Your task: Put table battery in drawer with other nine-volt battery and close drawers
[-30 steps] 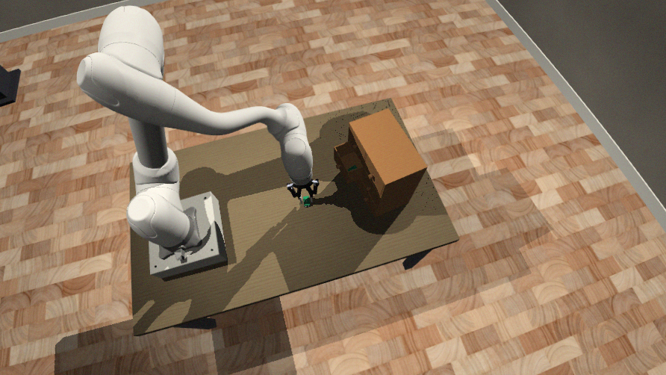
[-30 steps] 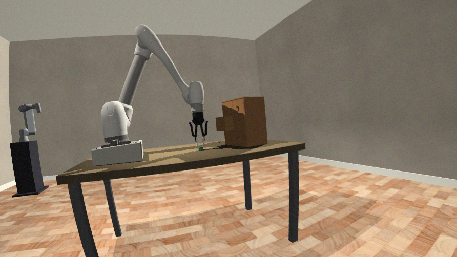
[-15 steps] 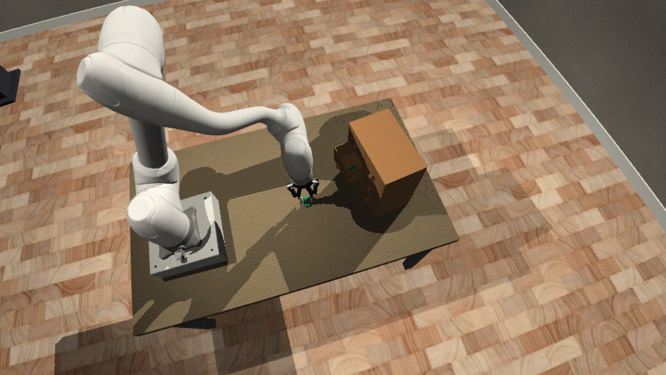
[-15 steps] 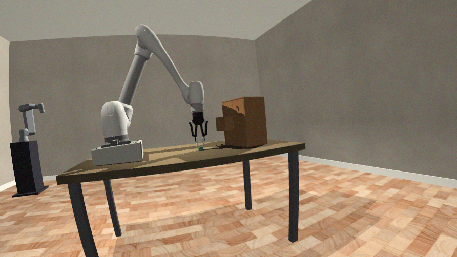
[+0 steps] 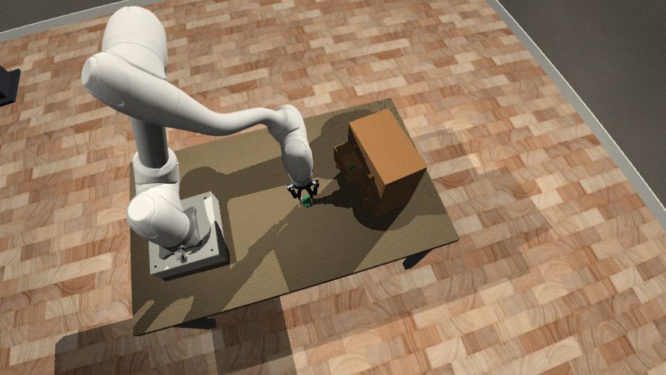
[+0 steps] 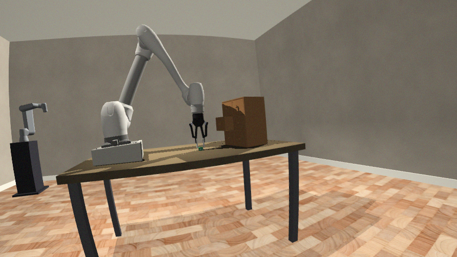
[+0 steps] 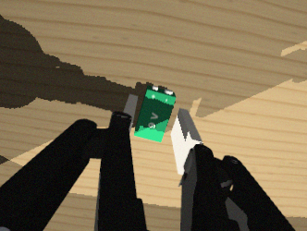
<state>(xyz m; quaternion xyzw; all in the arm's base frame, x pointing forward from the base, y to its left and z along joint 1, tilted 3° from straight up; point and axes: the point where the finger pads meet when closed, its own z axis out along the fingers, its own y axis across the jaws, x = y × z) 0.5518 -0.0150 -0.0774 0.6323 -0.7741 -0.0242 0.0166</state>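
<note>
Now: hand 1 cm to the left of the green nine-volt battery and 4 cm above it.
</note>
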